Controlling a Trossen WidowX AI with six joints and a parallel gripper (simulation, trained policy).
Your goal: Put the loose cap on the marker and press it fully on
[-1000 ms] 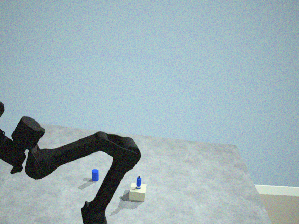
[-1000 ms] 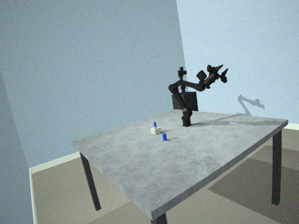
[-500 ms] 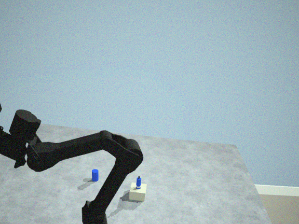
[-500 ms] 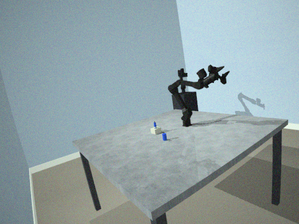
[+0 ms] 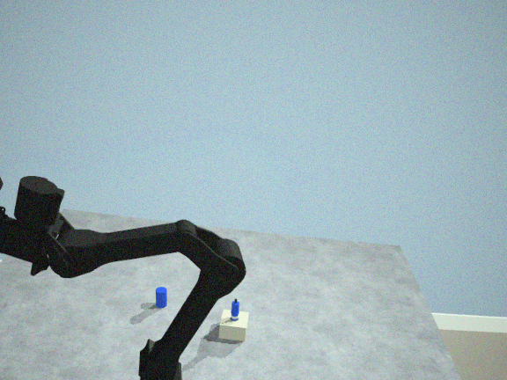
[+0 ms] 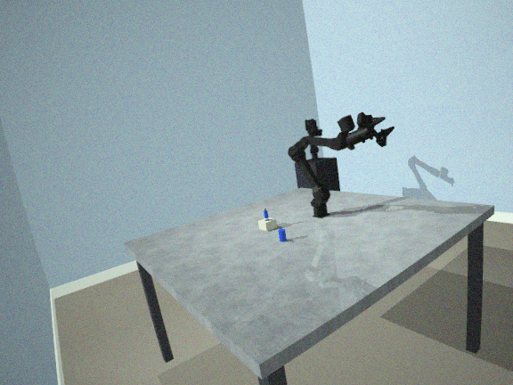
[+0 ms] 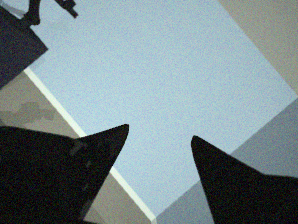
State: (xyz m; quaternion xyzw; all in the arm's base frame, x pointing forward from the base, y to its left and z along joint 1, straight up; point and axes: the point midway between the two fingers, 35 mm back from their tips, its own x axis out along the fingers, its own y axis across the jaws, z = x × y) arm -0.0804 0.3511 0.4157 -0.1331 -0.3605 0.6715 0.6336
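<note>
The blue cap lies 420 mm ahead of my gripper tip, 280 mm to the right of it and 400 mm below it. Round my gripper tip: cream holder block: 350 mm ahead, 480 mm to the right, 410 mm below.
</note>
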